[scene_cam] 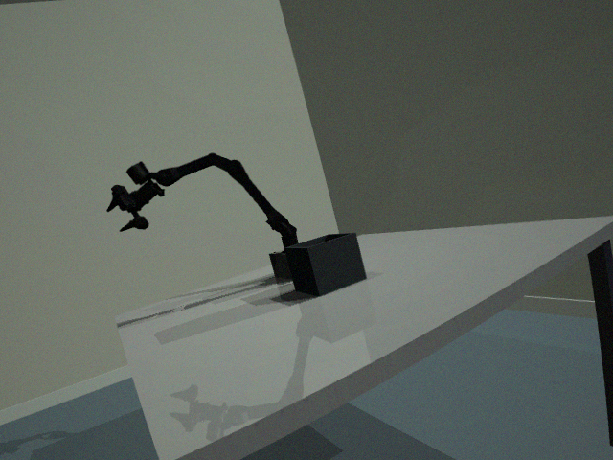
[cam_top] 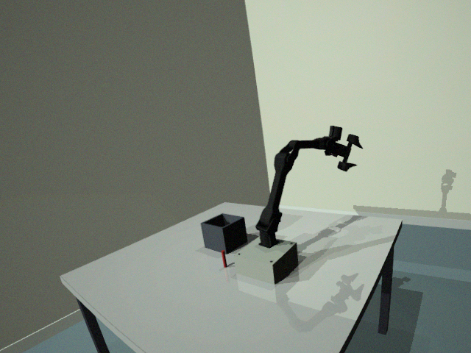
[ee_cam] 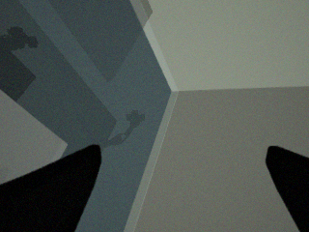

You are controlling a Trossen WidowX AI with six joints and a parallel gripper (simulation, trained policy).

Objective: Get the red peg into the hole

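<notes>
My gripper tip is 74 cm to the right of the red peg, 32 cm above it and 28 cm short of it.
</notes>
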